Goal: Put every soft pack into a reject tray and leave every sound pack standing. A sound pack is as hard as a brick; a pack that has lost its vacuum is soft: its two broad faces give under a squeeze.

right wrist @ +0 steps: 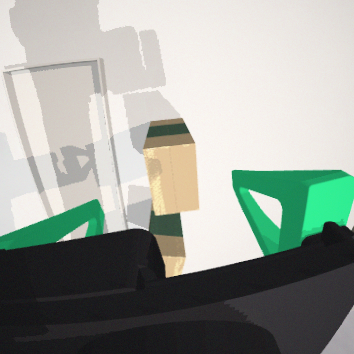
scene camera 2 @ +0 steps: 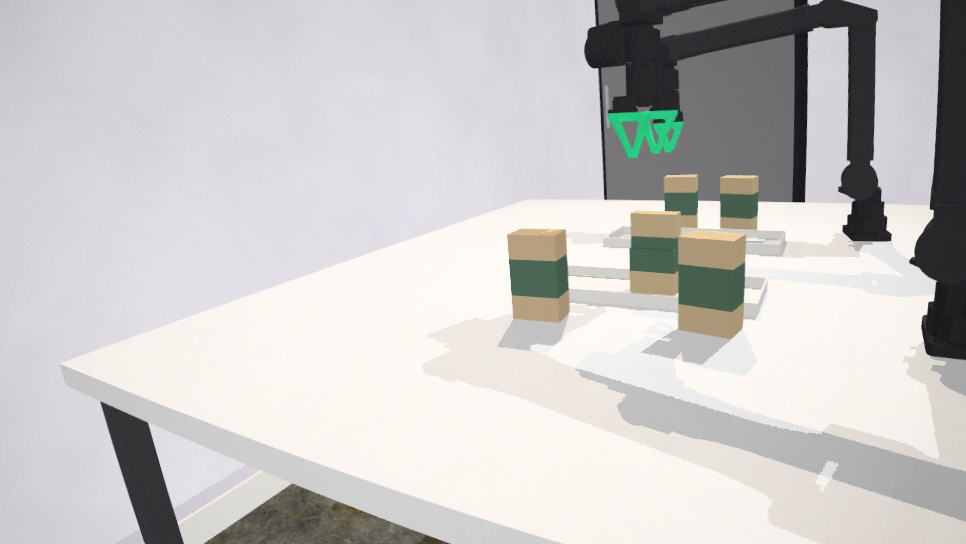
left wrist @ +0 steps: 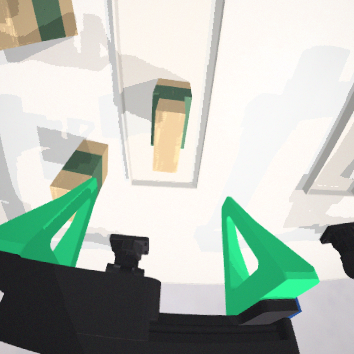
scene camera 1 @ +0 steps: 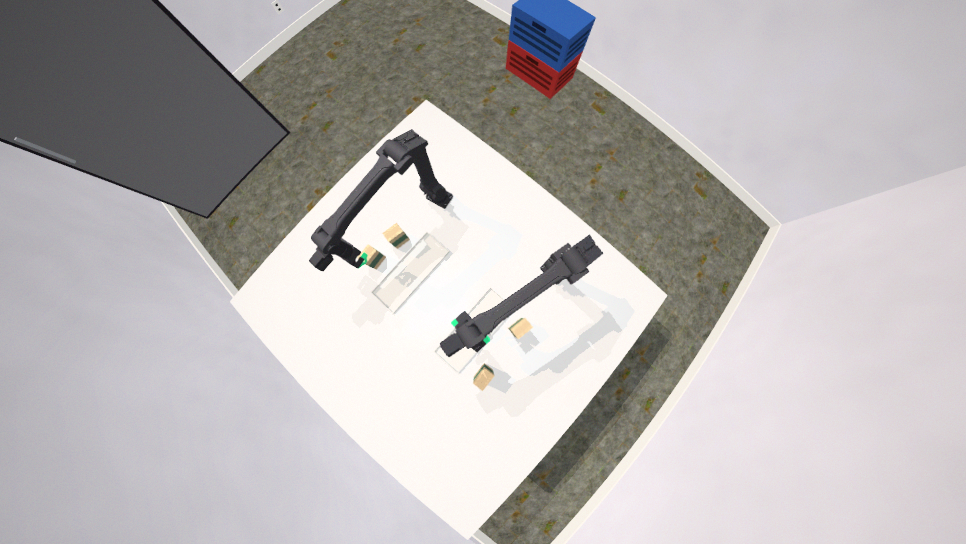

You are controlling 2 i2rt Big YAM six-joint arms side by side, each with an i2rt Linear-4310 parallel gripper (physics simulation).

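Frame: origin at the left arm's base, x back, y left, z down, level; centimetres.
Seen in the pictures: left gripper, fingertip midpoint: [scene camera 2: 644,155] [left wrist: 161,192]; right gripper, fingertip midpoint: [right wrist: 165,192] [scene camera 2: 669,151] [scene camera 1: 357,256]; left arm's base at its link origin: [scene camera 2: 958,342] [left wrist: 129,242]; right arm's base at its link origin: [scene camera 2: 865,235] [left wrist: 339,230] [scene camera 1: 439,197].
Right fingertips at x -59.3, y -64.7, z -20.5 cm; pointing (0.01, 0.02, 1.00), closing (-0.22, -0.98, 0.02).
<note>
Offsets run from my right fingertips to a thing's middle. Level surfaces: height alone.
Tan packs with green bands stand upright. One {dx +14.0, dy +55.3, dz +13.2 cm} [scene camera 2: 654,260] [left wrist: 168,132] is inside the near tray [scene camera 1: 448,362] [scene camera 2: 601,298] [left wrist: 165,184]; the left arm hides it in scene camera 1. Two stand beside that tray: one {dx +27.1, dy +70.3, dz +13.5 cm} [scene camera 1: 519,328] [scene camera 2: 711,285] [left wrist: 82,162] and another {dx +0.7, dy +73.4, dz +13.5 cm} [scene camera 1: 483,378] [scene camera 2: 538,277] [left wrist: 49,20]. Two stand beside the far tray [scene camera 1: 383,302] [scene camera 2: 770,247] [right wrist: 52,66]: one {dx +2.6, dy -0.9, dz +13.5 cm} [scene camera 1: 373,256] [scene camera 2: 680,202] [right wrist: 172,177] and another {dx +17.7, dy +0.2, dz +13.5 cm} [scene camera 1: 396,236] [scene camera 2: 738,204]. My left gripper [scene camera 1: 470,331] [scene camera 2: 644,154] [left wrist: 161,192] is open above the near tray. My right gripper [right wrist: 165,192] is open, high over the far packs.
The white table {dz +20.5 cm} [scene camera 1: 351,337] [scene camera 2: 304,324] carries both arms. The right arm reaches along the left side of the table in scene camera 1. A blue crate [scene camera 1: 550,30] sits on a red crate [scene camera 1: 540,70] on the floor behind the table.
</note>
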